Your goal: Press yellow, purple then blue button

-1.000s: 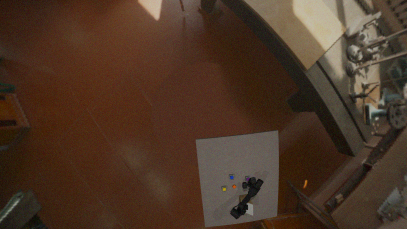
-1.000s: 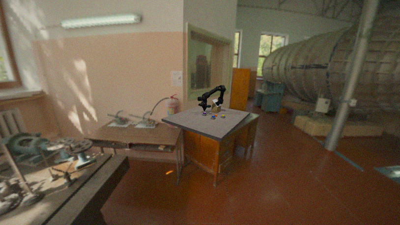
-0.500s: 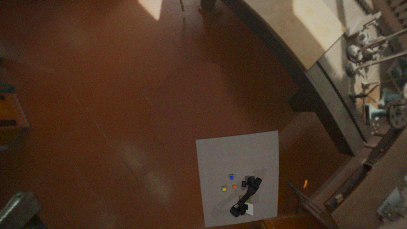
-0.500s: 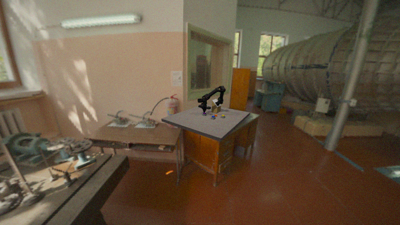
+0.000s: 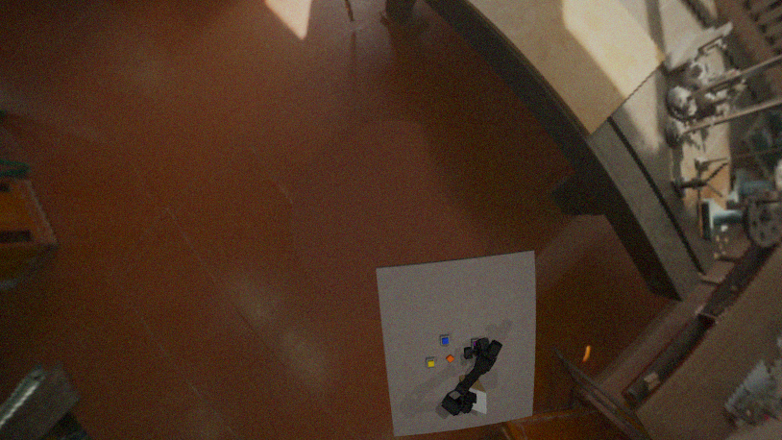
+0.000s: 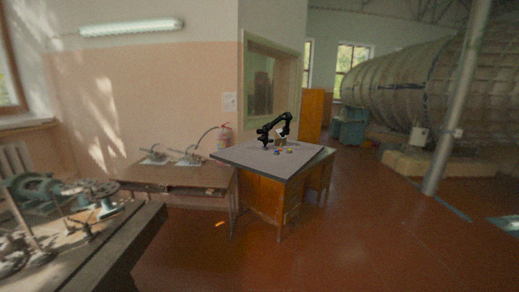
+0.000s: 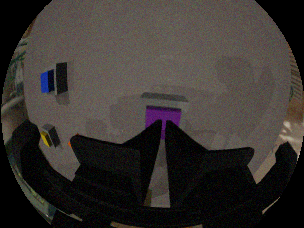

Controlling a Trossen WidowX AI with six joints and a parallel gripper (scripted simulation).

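Right now the purple button is 1 cm below my gripper tip. Round my gripper tip: blue button (5 cm ahead, 18 cm to the left); orange block (8 cm behind, 15 cm to the left, 2 cm below); white block (8 cm behind, 4 cm to the right, 2 cm below).
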